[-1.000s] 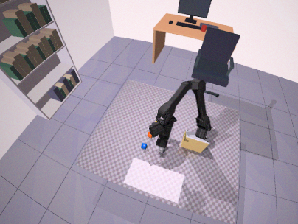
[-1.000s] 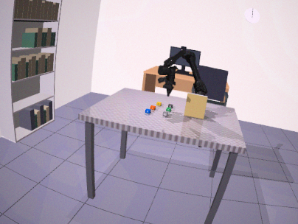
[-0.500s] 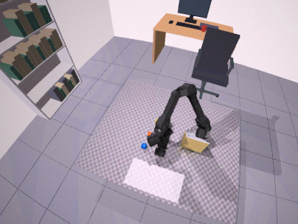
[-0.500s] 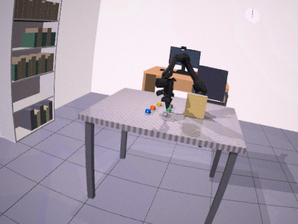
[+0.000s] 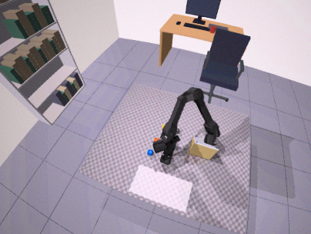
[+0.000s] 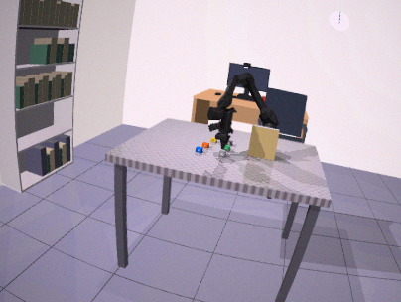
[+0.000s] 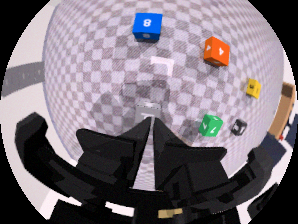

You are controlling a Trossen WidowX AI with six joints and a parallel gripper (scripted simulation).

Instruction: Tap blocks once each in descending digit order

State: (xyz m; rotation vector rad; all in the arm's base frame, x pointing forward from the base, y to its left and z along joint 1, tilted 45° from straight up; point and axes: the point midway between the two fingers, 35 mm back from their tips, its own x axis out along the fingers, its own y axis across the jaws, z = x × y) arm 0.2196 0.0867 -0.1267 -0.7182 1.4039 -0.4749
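Now: gripper tip 120 mm short of the orange block, 60 mm to the left of it and 20 mm above it. The rest, counted from my gripper tip: blue block (120 mm ahead, 40 mm to the left, 20 mm below); then black block (20 mm ahead, 200 mm to the right, 20 mm below); then green block (10 mm ahead, 100 mm to the right, 20 mm below).
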